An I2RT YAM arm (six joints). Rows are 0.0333 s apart.
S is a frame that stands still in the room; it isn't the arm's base.
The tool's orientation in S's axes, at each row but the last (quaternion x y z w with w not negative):
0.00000, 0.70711, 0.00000, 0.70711
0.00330, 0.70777, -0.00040, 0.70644
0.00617, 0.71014, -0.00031, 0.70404
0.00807, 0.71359, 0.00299, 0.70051
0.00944, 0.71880, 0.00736, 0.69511
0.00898, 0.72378, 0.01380, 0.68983
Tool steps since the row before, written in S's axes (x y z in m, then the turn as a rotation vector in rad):
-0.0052, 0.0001, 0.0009, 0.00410, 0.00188, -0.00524
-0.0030, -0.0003, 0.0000, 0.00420, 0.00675, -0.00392
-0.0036, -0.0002, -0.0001, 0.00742, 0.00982, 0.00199
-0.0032, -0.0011, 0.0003, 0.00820, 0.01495, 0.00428
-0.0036, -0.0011, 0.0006, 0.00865, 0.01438, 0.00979
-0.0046, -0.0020, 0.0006, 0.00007, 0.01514, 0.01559
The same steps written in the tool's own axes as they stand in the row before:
-0.0009, 0.0001, -0.0052, 0.00524, 0.00188, 0.00410
0.0000, -0.0003, -0.0030, 0.00394, 0.00676, 0.00417
0.0001, -0.0002, -0.0036, -0.00197, 0.00990, 0.00731
-0.0003, -0.0011, -0.0032, -0.00420, 0.01507, 0.00801
-0.0005, -0.0011, -0.0036, -0.00973, 0.01464, 0.00828
-0.0004, -0.0020, -0.0046, -0.01508, 0.01564, -0.00056

